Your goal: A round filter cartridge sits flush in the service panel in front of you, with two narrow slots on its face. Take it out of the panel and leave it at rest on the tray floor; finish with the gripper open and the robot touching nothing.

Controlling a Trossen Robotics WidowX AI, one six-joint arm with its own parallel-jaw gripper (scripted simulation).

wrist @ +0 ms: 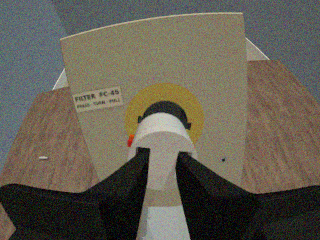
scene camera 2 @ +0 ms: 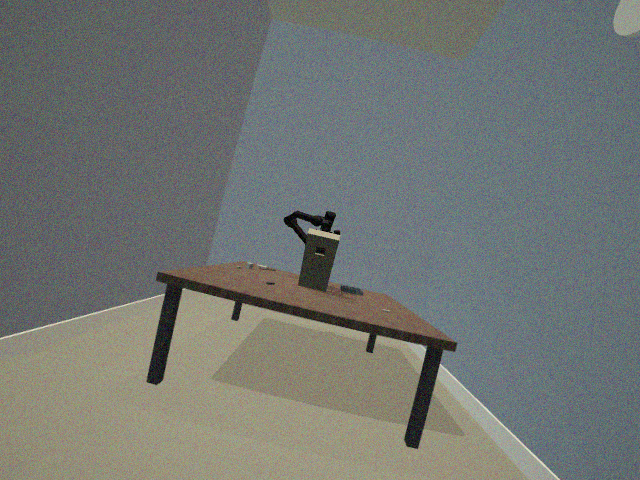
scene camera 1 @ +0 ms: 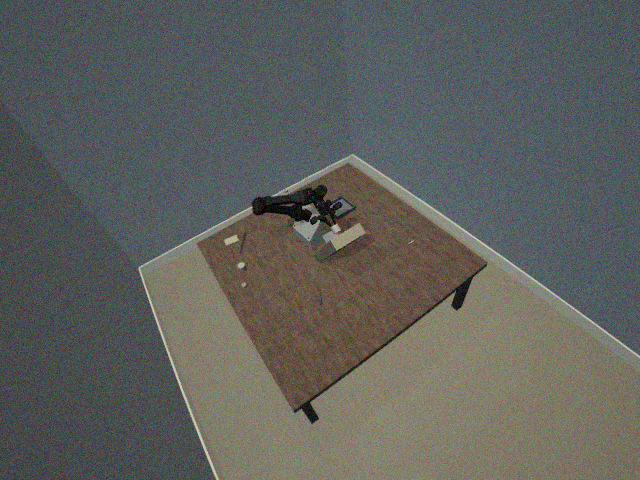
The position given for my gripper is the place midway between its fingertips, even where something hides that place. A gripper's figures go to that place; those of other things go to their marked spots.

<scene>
My gripper [wrist: 162, 156] is 10 cm from the lens. A round filter cartridge [wrist: 164, 135] is 9 cm from the lens.
</scene>
